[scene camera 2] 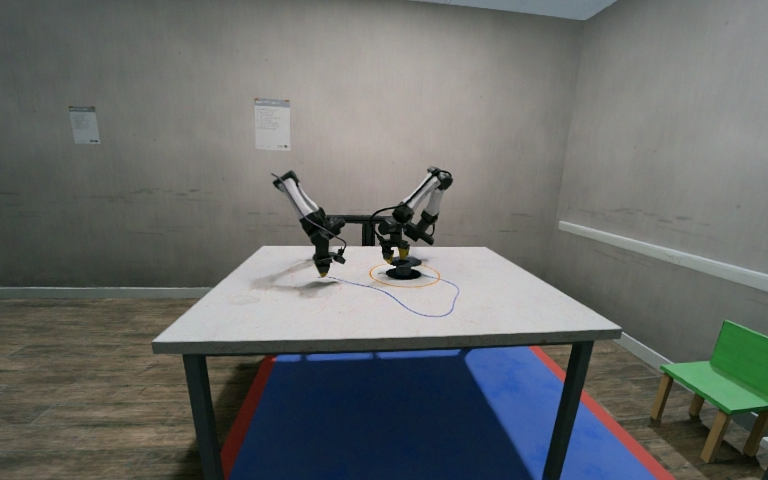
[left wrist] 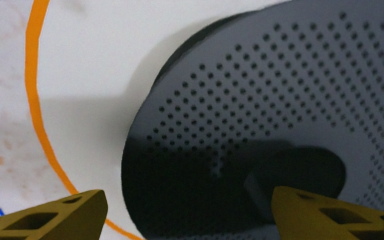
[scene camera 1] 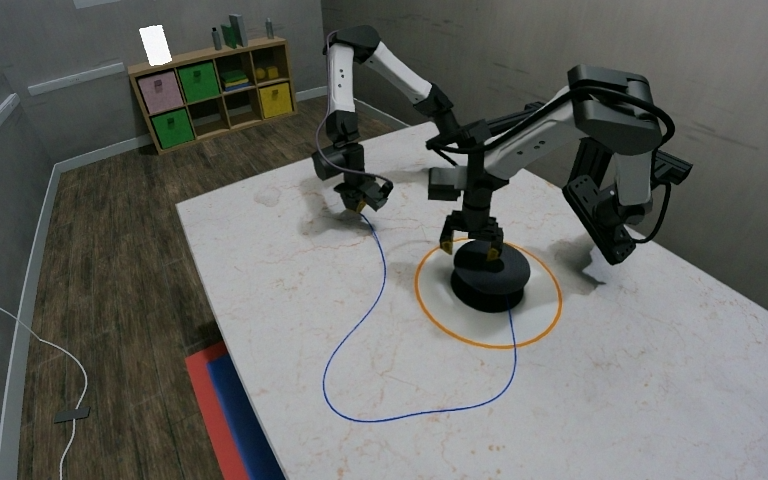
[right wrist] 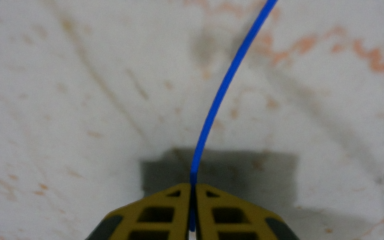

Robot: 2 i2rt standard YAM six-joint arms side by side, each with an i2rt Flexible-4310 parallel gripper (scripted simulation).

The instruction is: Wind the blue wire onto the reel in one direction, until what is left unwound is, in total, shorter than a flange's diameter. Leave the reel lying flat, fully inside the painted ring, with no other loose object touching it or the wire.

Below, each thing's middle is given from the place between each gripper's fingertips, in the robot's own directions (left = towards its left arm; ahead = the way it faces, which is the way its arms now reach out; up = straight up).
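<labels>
The dark reel (scene camera 1: 470, 259) is 38 cm to the left of my right hand, 13 cm behind it and 1 cm below it. From my left hand (scene camera 1: 469, 256), I find the reel 5 cm below, 5 cm to the left and 3 cm behind. Going by its middle, the reel is nearer to my left hand than to my right hand.
</labels>
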